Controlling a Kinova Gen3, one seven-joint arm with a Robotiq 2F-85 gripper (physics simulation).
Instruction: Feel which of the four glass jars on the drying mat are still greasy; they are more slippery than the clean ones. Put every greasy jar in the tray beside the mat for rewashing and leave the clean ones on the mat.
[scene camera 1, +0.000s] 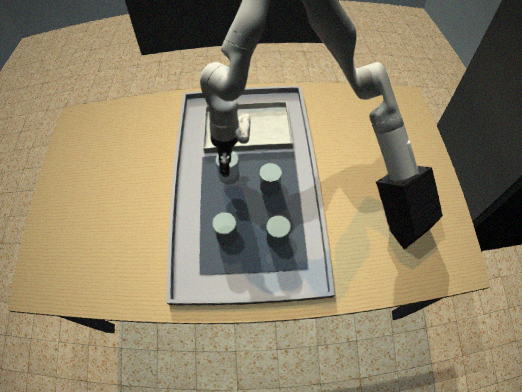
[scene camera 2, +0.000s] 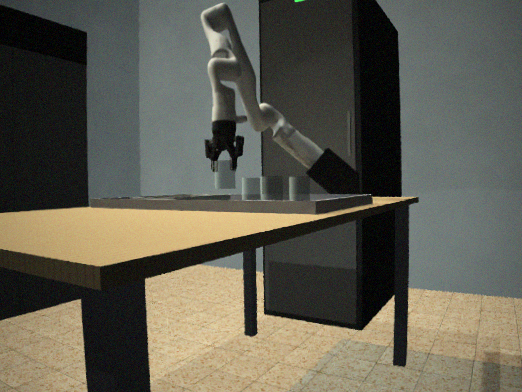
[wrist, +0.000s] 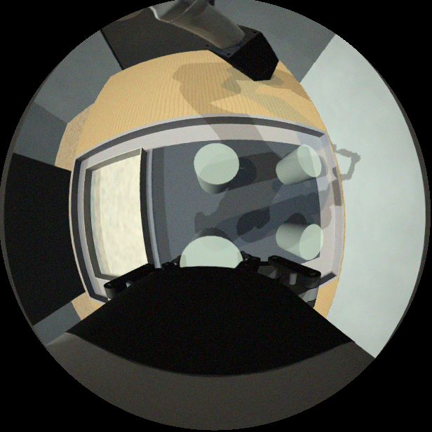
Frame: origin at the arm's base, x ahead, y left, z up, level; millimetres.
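Seen in the pictures: gripper, fingertip midpoint: (scene camera 1: 225, 165) (scene camera 2: 223, 171); arm's base, origin of the base link: (scene camera 1: 403, 174) (scene camera 2: 316, 160).
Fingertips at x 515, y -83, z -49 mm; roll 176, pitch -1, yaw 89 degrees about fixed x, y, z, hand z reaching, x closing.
Pixels of each thing's top centre, then the offset from my fingertips to it. Level surfaces: height alone.
- pale green glass jar, middle of its top: (scene camera 1: 226, 158) (scene camera 2: 224, 160) dx -5, dy +0, dz +33 mm
- dark drying mat, its level: dz -106 mm
- front left jar, middle of its top: (scene camera 1: 224, 222) (scene camera 2: 271, 176) dx +6, dy +174, dz -20 mm
- front right jar, middle of its top: (scene camera 1: 278, 226) (scene camera 2: 299, 176) dx -140, dy +191, dz -20 mm
- cream rewashing tray, middle of its top: (scene camera 1: 246, 123) (scene camera 2: 182, 195) dx -62, dy -232, dz -79 mm
- wooden table, its level: dz -110 mm
My gripper (scene camera 1: 224, 170) (scene camera 2: 224, 167) (wrist: 211, 261) points down and is shut on a pale green glass jar (scene camera 1: 234, 160) (scene camera 2: 225, 181) (wrist: 210, 251). It holds this jar upright, a little above the dark drying mat (scene camera 1: 212, 192) (wrist: 175, 200), at the mat's tray end. Three similar jars stand upright on the mat: one jar (scene camera 1: 270, 172) (wrist: 216, 159) to the right of the held one, a front left jar (scene camera 1: 224, 223) (wrist: 310, 241) and a front right jar (scene camera 1: 278, 226) (wrist: 309, 161). The cream rewashing tray (scene camera 1: 272, 125) (wrist: 120, 220) lies behind the mat. Grease cannot be seen.
A grey raised border (scene camera 1: 176, 225) (scene camera 2: 200, 204) (wrist: 225, 119) surrounds the mat and tray on the wooden table (scene camera 1: 100, 200) (scene camera 2: 125, 230). The arm's black base (scene camera 1: 410, 207) (scene camera 2: 332, 171) (wrist: 255, 55) stands to the right of the border in the first scene view.
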